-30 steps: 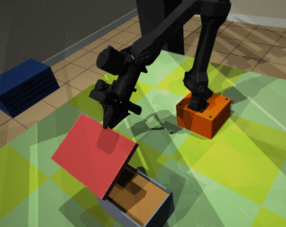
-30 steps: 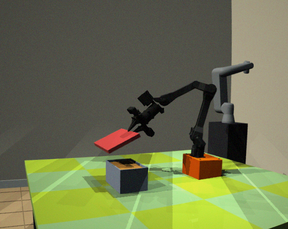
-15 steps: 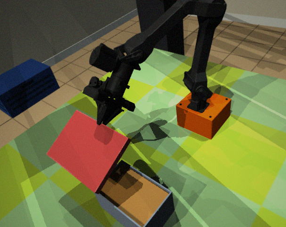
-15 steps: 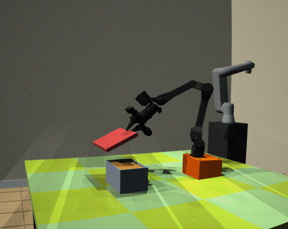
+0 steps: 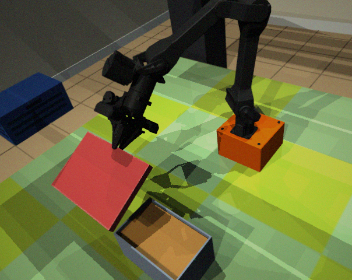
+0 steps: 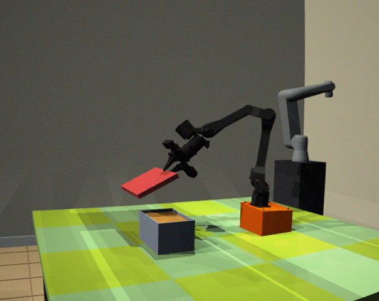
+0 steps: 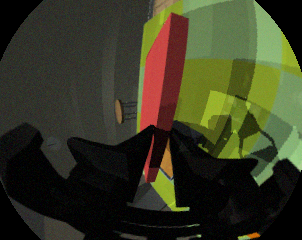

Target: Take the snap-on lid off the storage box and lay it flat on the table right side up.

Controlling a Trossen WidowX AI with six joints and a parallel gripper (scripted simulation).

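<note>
Right now my gripper tip is 70 mm short of the red lid and 30 mm above it. The rest, counted from my gripper tip: grey-blue storage box: 180 mm to the left, 180 mm below, 80 mm ahead.
</note>
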